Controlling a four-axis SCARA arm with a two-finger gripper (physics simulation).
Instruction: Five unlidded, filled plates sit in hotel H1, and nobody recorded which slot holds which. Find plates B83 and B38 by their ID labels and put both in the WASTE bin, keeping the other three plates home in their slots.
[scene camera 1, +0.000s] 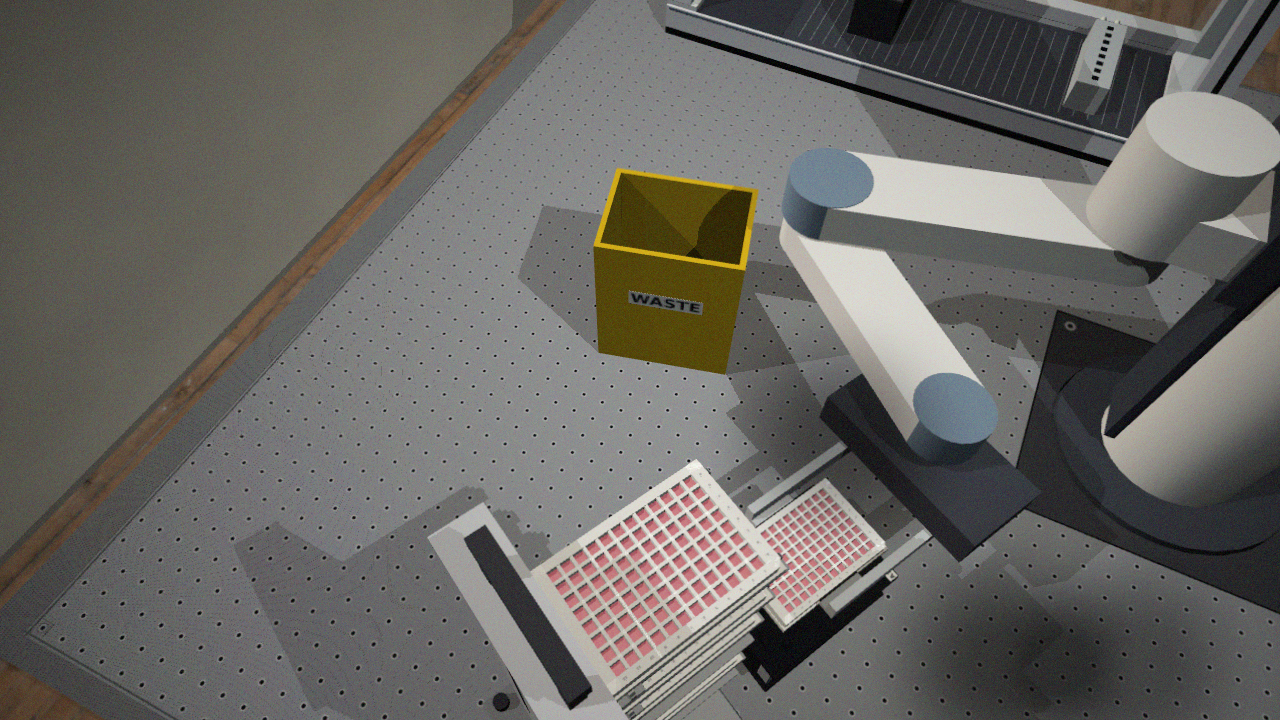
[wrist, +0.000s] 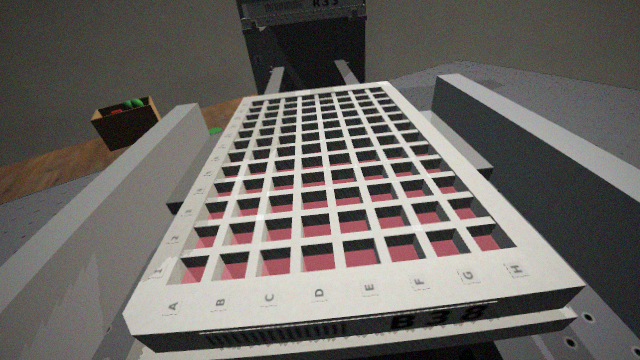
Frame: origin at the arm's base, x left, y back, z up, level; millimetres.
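Seen in the pictures: gripper, fingertip midpoint: (scene camera 1: 788, 561) (wrist: 318, 111); arm's base, origin of the base link: (scene camera 1: 1161, 453).
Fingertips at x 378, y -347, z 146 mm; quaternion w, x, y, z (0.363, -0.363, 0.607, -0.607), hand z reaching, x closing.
Note:
Offsets run from my fingertips to a thing's middle. "*": to the spot under its first point.
A white, pink-filled plate {dx -20, dy +11, dz -9 mm} (scene camera 1: 819, 548) (wrist: 320, 200) is held level between the two long fingers of my gripper (scene camera 1: 792, 564) (wrist: 318, 111), which is shut on it; its front label reads B38. It is outside hotel H1 (scene camera 1: 456, 534) (wrist: 256, 60), just in front of its open side. Another pink-filled plate {dx +142, dy -73, dz +248 mm} (scene camera 1: 662, 573) sits in the hotel's top slot, with more plate edges stacked below. In the wrist view a label at the hotel looks like R33. No label reading B83 shows. The yellow WASTE bin {dx -279, dy -240, dz -34 mm} (scene camera 1: 666, 342) stands upright behind the hotel; its inside is partly in shadow.
The arm's dark base (scene camera 1: 1083, 465) stands at the right. A dark, ribbed tray (scene camera 1: 769, 58) with raised grey walls lies at the back right, holding a white block {* dx -906, dy +140, dz -40 mm} (scene camera 1: 1096, 67). In the wrist view, a brown box (wrist: 127, 131) with green and red things is beyond the table edge.

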